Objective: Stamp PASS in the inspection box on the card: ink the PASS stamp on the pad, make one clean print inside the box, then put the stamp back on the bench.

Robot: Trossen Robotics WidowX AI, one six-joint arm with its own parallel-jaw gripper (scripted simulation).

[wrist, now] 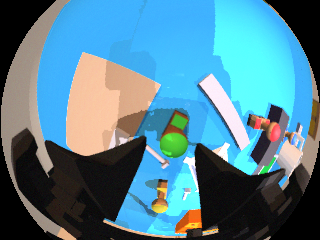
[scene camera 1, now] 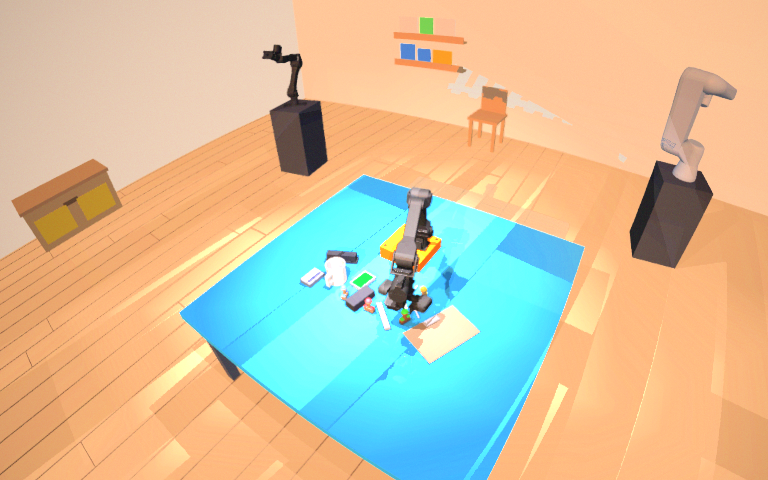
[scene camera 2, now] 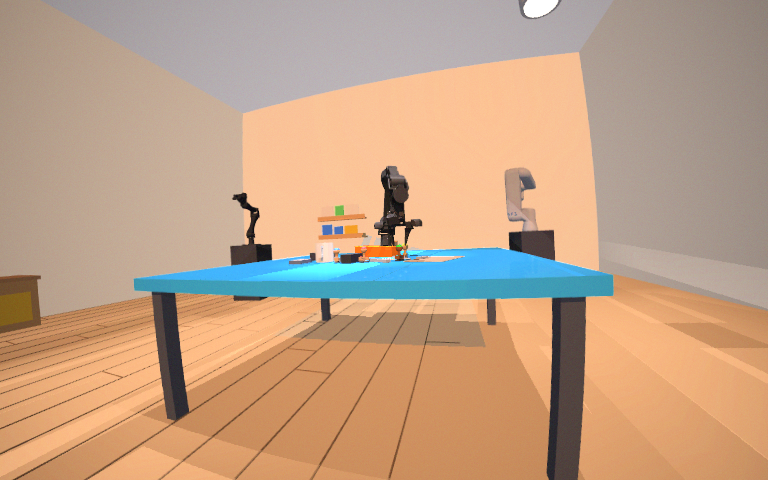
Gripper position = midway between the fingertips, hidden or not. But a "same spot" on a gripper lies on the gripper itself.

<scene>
my gripper: wrist; scene camera 1; scene camera 2 399,246
same spot on my gripper: (wrist: pixel 96 185) = (scene camera 1: pixel 410 304)
</scene>
